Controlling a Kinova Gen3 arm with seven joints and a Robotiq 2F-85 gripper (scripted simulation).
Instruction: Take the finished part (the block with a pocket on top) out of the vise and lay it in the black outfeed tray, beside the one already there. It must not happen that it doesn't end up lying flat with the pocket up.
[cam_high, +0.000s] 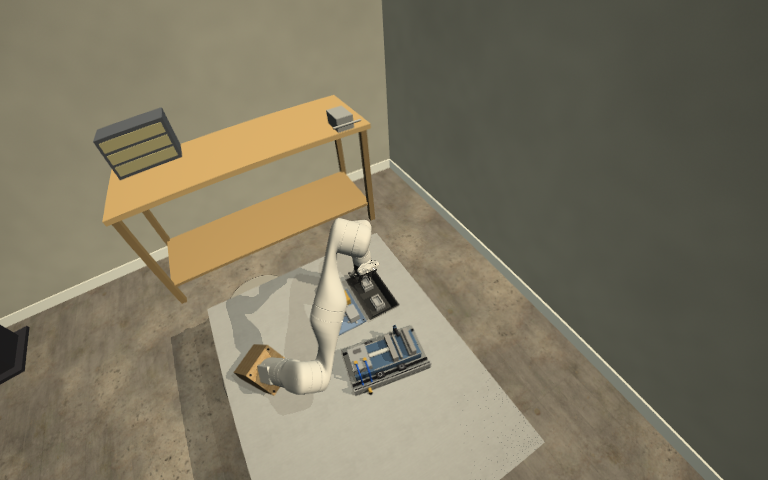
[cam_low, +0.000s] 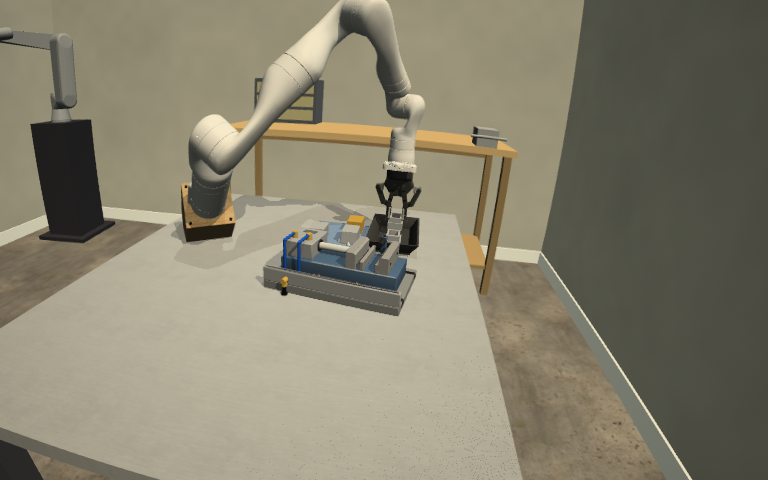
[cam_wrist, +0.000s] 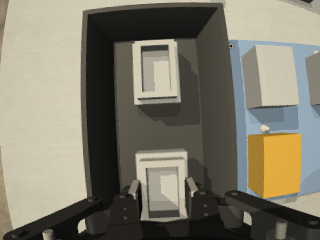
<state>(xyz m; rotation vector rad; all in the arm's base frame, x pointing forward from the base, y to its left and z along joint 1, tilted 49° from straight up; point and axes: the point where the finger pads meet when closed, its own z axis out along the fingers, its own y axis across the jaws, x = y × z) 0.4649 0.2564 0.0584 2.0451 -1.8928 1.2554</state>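
The orange block lies 120 mm behind my hand, 40 mm below it and 10 mm to the left of it. The rest, counted from my hand: blue plate 170 mm behind, 70 mm below, 30 mm to the right.
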